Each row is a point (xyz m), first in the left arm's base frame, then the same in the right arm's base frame.
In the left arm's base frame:
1: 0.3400 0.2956 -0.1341
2: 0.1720 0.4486 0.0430
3: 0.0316 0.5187 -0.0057
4: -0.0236 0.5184 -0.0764
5: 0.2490 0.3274 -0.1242
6: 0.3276 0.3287 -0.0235
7: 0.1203 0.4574 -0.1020
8: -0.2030 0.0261 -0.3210
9: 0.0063 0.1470 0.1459
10: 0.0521 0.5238 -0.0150
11: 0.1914 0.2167 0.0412
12: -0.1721 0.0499 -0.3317
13: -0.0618 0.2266 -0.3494
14: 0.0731 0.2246 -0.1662
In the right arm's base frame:
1: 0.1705 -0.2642 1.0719
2: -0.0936 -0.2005 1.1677
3: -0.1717 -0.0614 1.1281
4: -0.1631 0.0076 1.0715
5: 0.0938 -0.2086 1.0519
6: 0.0814 -0.3064 1.1332
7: -0.0333 -0.0810 1.0912
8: -0.0507 -0.0709 0.5097
9: -0.2368 -0.3804 0.8918
10: -0.1514 -0.0618 1.1391
11: -0.0434 -0.3555 1.0016
12: -0.0248 -0.0633 0.5399
13: 0.0395 0.0096 0.7249
14: 0.0118 -0.1674 0.8652

